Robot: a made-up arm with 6 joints.
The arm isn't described. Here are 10 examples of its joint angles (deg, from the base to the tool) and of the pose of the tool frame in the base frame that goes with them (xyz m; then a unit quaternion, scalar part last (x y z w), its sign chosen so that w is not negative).
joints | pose
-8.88 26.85 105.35 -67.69 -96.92 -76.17 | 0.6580 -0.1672 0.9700 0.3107 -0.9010 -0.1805 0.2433
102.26 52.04 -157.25 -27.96 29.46 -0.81 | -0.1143 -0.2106 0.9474 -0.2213 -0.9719 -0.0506 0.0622
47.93 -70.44 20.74 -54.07 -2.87 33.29 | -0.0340 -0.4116 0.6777 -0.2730 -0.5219 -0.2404 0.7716
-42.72 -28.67 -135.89 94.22 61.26 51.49 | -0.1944 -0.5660 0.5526 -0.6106 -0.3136 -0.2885 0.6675
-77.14 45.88 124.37 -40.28 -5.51 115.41 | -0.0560 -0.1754 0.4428 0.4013 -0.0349 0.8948 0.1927
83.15 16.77 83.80 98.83 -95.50 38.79 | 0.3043 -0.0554 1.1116 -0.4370 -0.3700 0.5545 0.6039
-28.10 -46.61 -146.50 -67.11 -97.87 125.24 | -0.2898 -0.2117 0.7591 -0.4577 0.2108 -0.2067 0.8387
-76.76 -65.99 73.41 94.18 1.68 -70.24 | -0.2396 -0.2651 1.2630 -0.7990 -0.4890 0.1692 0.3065
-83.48 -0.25 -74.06 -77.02 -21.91 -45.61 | -0.4658 -0.8295 0.5380 -0.3170 0.1358 0.1239 0.9304
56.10 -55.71 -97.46 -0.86 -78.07 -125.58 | -0.2239 0.5540 1.0320 -0.3284 0.5694 -0.4875 0.5747
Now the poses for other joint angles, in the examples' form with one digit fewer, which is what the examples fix.
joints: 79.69 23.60 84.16 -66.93 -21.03 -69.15
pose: -0.193 0.492 1.298 0.909 0.261 -0.255 0.202
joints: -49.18 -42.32 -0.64 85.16 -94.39 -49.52
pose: -0.026 -0.746 1.278 -0.656 -0.374 0.314 0.576
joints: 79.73 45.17 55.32 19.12 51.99 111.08
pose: -0.056 0.195 1.165 -0.024 0.835 -0.114 0.538
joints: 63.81 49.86 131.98 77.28 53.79 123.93
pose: -0.219 0.027 1.155 0.031 0.829 0.035 0.557
